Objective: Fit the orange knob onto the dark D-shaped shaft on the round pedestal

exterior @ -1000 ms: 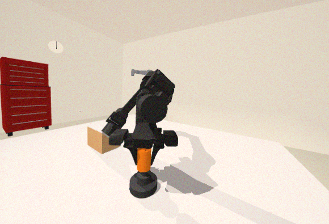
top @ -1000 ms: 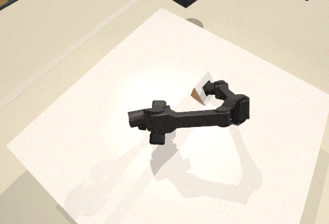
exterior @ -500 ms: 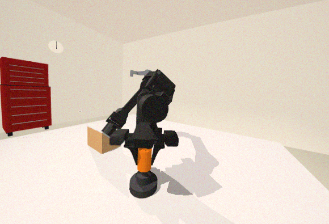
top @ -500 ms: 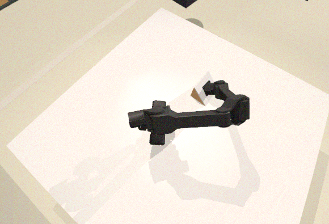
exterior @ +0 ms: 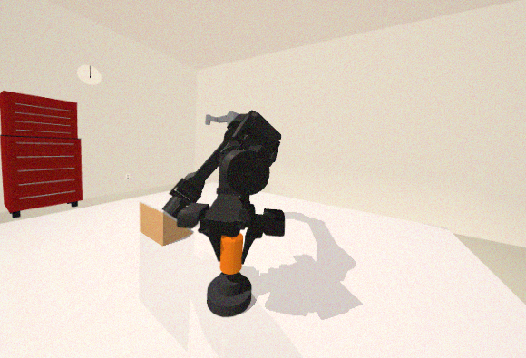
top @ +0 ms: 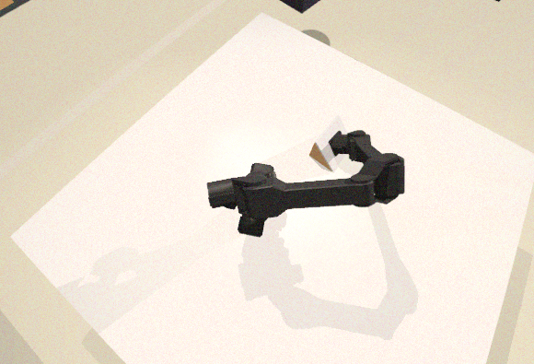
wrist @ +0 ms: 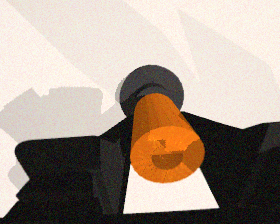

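Right now my gripper tip is 20 mm below the orange knob. The rest, counted from my gripper tip: round pedestal: 40 mm below.
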